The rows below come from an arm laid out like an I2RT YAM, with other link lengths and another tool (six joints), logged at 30 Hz.
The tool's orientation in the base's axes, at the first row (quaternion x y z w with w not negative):
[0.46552, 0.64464, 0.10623, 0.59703]
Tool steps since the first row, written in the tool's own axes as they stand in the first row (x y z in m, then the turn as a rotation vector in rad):
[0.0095, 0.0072, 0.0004, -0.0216, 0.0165, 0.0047]
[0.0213, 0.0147, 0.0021, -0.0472, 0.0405, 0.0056]
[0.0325, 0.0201, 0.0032, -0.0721, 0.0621, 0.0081]
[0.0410, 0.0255, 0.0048, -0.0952, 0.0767, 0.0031]
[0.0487, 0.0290, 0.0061, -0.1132, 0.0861, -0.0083]
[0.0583, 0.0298, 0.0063, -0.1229, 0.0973, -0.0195]
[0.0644, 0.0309, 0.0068, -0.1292, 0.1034, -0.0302]
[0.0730, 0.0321, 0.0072, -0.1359, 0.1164, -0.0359]
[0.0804, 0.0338, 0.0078, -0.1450, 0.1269, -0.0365]
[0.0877, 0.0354, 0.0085, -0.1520, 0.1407, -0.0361]
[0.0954, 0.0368, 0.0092, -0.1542, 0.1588, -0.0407]
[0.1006, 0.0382, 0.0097, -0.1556, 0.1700, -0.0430]
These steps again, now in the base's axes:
[0.0051, 0.0107, -0.0015, 0.0087, -0.0087, 0.0247]
[0.0119, 0.0226, -0.0047, 0.0171, -0.0146, 0.0582]
[0.0170, 0.0332, -0.0087, 0.0259, -0.0220, 0.0892]
[0.0222, 0.0417, -0.0111, 0.0251, -0.0288, 0.1162]
[0.0262, 0.0486, -0.0142, 0.0170, -0.0320, 0.1378]
[0.0281, 0.0560, -0.0201, 0.0111, -0.0283, 0.1550]
[0.0300, 0.0608, -0.0236, 0.0038, -0.0250, 0.1663]
[0.0321, 0.0675, -0.0286, 0.0040, -0.0204, 0.1813]
[0.0345, 0.0736, -0.0326, 0.0071, -0.0211, 0.1948]
[0.0370, 0.0795, -0.0366, 0.0130, -0.0188, 0.2090]
[0.0394, 0.0855, -0.0409, 0.0173, -0.0087, 0.2242]
[0.0412, 0.0899, -0.0436, 0.0204, -0.0026, 0.2335]

